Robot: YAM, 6 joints.
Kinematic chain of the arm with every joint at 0, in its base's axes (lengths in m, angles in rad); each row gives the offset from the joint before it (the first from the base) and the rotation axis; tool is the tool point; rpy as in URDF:
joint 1: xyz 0 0 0.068 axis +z
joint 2: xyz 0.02 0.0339 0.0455 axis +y
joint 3: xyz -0.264 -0.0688 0 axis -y
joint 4: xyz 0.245 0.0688 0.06 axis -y
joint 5: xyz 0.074 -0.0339 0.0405 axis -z
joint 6: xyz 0.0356 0 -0.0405 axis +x
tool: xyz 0 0 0 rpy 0 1.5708 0
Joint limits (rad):
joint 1: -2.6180..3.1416
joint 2: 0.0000..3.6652
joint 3: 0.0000..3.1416
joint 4: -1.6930..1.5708
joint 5: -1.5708..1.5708
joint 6: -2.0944..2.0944
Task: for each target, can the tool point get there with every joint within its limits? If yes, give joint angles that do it. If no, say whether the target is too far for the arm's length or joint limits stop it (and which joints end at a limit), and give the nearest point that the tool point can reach.
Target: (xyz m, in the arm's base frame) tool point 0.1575 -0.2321 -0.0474
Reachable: yes | joints -0.8574 2.4234 0.7801 0.2755 1.1755 1.7566
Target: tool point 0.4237 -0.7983 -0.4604
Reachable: no: too far | nearest point 0.2572 -0.4846 -0.2208 | short by 0.428 m
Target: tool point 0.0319 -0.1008 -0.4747
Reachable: no: joint limits stop it (at a limit: joint 2) | nearest point 0.0424 -0.1339 -0.3638 | short by 0.116 m
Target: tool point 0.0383 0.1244 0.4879
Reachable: yes | joints 1.0178 0.9614 1.5364 -0.8714 -1.1667 -0.2997
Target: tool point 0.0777 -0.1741 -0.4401
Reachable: no: joint limits stop it (at a limit: joint 2) | nearest point 0.0812 -0.1820 -0.3770 | short by 0.064 m
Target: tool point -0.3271 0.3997 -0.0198
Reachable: yes | joints 2.3231 2.9368 2.2730 -0.8241 1.2967 0.3149
